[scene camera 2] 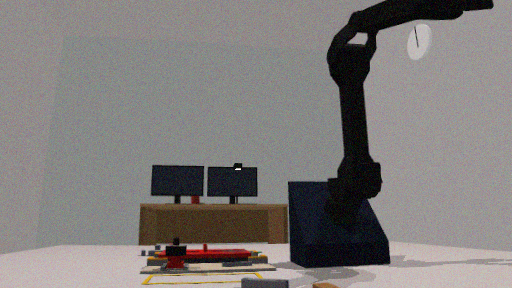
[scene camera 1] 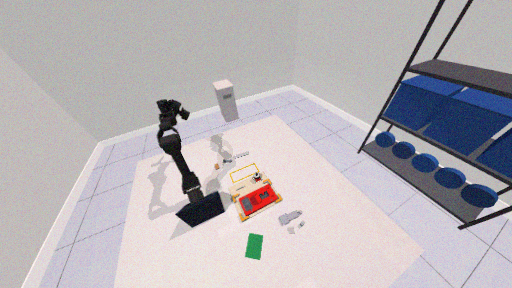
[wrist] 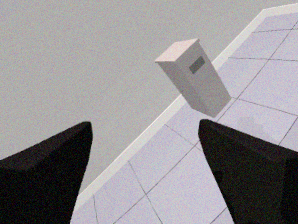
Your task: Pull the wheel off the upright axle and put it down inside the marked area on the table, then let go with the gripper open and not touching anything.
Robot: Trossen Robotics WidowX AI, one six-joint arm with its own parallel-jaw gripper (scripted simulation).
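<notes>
There's a red tray (scene camera 2: 192, 255), though in the wrist view the tray is out of frame. As for the gripper (wrist: 146, 128), it's open and it's holding nothing.
</notes>
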